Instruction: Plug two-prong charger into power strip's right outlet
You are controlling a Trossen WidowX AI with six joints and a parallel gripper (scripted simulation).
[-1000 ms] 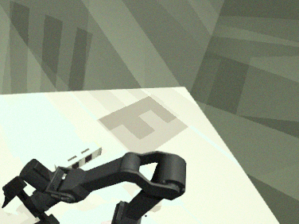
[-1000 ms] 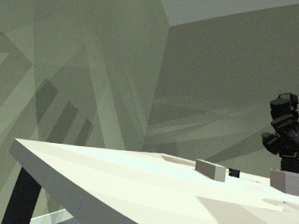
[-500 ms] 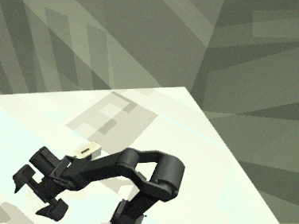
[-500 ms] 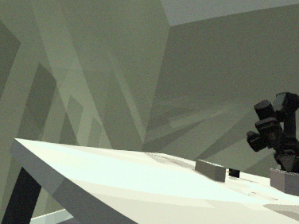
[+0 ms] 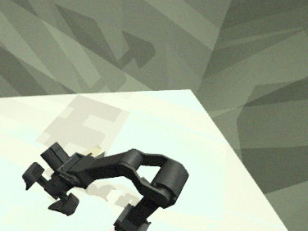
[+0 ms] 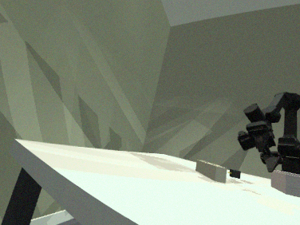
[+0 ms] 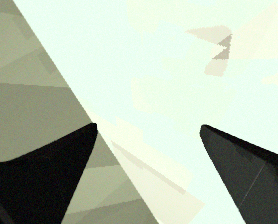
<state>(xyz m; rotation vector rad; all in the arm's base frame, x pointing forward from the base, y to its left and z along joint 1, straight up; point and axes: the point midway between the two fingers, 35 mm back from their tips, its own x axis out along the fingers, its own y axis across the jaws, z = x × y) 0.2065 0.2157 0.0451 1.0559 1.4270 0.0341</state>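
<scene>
My gripper tip is now 380 mm to the left of the charger and 80 mm above it.
</scene>
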